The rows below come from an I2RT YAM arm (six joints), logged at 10 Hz.
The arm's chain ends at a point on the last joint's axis. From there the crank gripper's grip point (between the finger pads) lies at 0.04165 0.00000 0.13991 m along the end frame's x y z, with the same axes.
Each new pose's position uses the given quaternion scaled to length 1; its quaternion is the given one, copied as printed.
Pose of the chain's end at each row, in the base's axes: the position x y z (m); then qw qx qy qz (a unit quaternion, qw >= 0):
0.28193, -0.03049, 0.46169, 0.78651, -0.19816, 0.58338, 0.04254
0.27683, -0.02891, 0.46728, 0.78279, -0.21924, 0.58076, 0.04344
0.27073, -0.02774, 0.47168, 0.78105, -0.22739, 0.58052, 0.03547
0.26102, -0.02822, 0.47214, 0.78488, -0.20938, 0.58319, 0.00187
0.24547, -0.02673, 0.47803, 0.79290, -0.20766, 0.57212, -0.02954
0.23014, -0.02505, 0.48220, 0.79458, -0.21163, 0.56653, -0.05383
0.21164, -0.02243, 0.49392, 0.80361, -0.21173, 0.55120, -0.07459
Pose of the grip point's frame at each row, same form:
0.42111, 0.01322, 0.45646, 0.78651, -0.19816, 0.58338, 0.04254
0.41477, 0.01840, 0.46070, 0.78279, -0.21924, 0.58076, 0.04344
0.40882, 0.01903, 0.46438, 0.78105, -0.22739, 0.58052, 0.03547
0.40231, 0.00802, 0.46645, 0.78488, -0.20938, 0.58319, 0.00187
0.38843, 0.00277, 0.47701, 0.79290, -0.20766, 0.57212, -0.02954
0.37396, -0.00008, 0.48322, 0.79458, -0.21163, 0.56653, -0.05383
0.35588, -0.00104, 0.50069, 0.80361, -0.21173, 0.55120, -0.07459

